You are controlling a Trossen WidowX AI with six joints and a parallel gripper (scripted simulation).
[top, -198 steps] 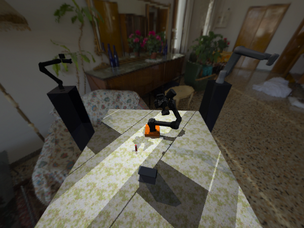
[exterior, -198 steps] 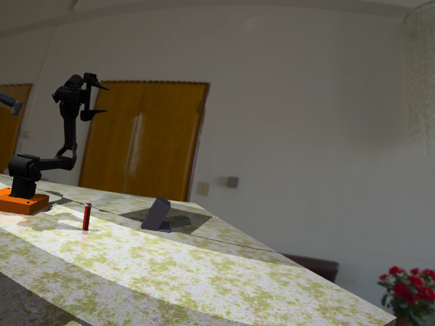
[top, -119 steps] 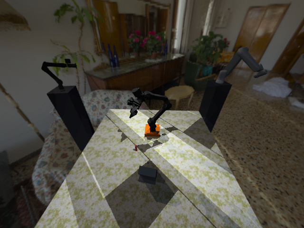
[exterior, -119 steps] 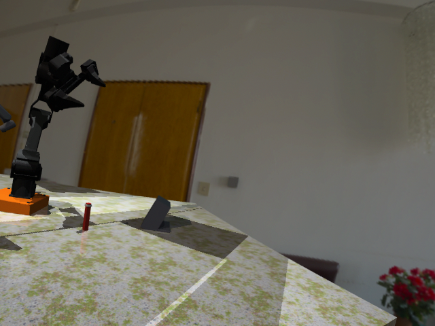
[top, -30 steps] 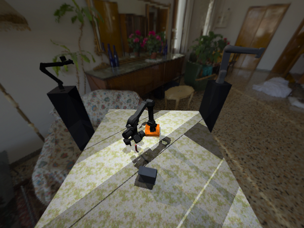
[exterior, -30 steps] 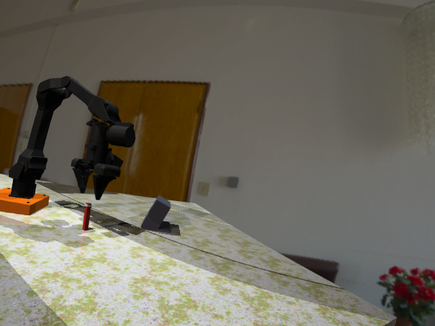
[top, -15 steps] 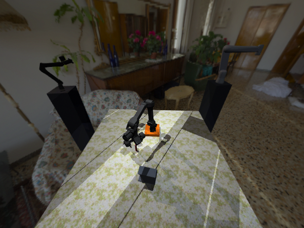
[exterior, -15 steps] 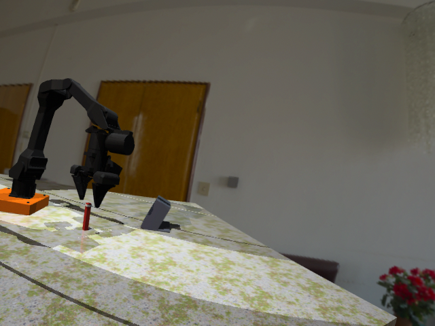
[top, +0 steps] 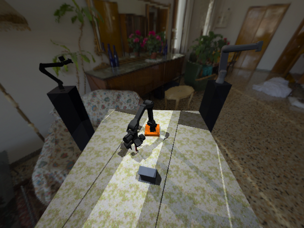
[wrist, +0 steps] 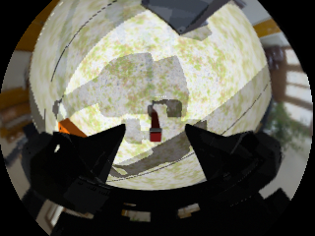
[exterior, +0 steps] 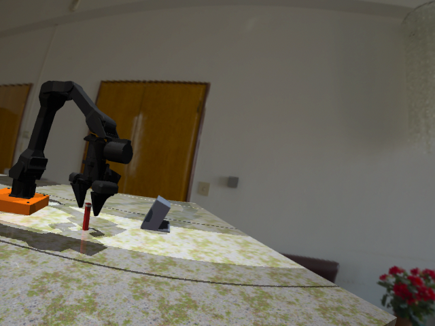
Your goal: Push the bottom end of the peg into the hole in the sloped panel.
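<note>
Now: gripper tip right at the red peg. Round my gripper tip: dark grey sloped panel: 24 cm ahead, 9 cm to the left, 1 cm below.
</note>
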